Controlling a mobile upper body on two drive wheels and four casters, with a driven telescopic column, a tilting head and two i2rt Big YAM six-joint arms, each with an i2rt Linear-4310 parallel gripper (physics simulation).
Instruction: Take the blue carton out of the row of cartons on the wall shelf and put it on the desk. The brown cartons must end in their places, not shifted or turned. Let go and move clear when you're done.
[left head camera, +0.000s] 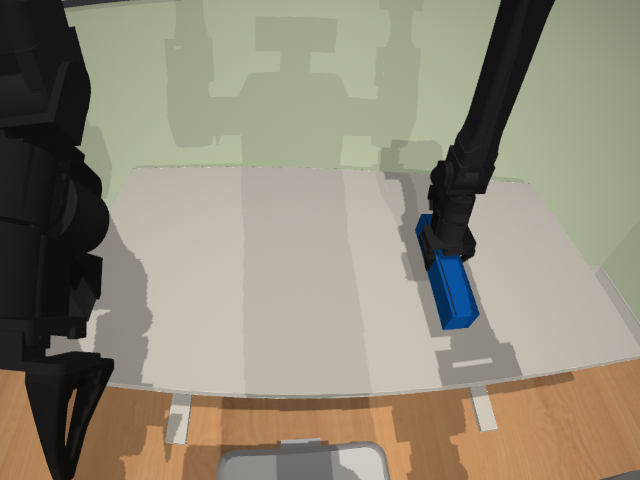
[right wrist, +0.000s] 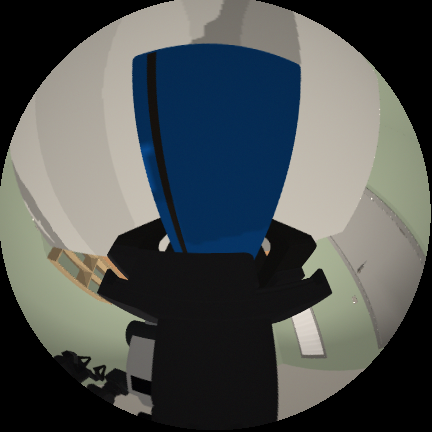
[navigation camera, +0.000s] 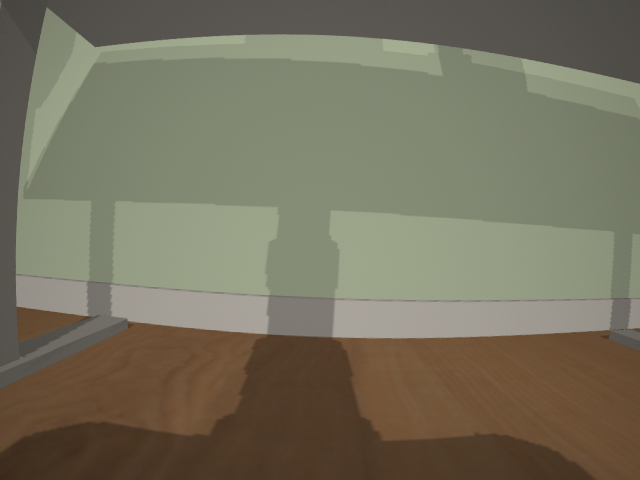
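Frame: origin at the left arm's base, x ahead, y left, z up, level; millimetres.
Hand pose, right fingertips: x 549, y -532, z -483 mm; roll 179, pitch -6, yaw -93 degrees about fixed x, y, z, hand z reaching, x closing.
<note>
After its pixels a point has its place.
The blue carton (left head camera: 456, 291) @(z -439, x 450, y -519 mm) (right wrist: 220, 150) @(z -425, x 619, y -532 mm) lies lengthwise over the right part of the desk (left head camera: 196, 284) @(z -587, x 608, y 17 mm) (right wrist: 335, 150) @(z -587, x 613, y -834 mm). My right gripper (left head camera: 448, 257) (right wrist: 214, 212) @(z -483, x 549, y -532 mm) is shut on the blue carton, with a finger on each long side, gripping it behind its middle in the left head view. Whether the carton's underside touches the desk cannot be told from these frames. My left gripper (left head camera: 69, 403) is open and empty, off the left front of the desk in the left head view, partly hidden by its own arm. The brown cartons and their row on the wall shelf do not show in these views.
A grey chair (left head camera: 305, 462) stands at the desk's front edge. The green wall (left head camera: 289, 149) @(z -549, x 1147, y -226 mm) rises behind the desk. A tan wooden frame (right wrist: 91, 262) @(z -1131, x -631, y 1329 mm) shows at the left in the right wrist view. A desk foot (navigation camera: 103, 326) stands on the wooden floor (navigation camera: 439, 382) @(z -1307, x 855, y -459 mm).
</note>
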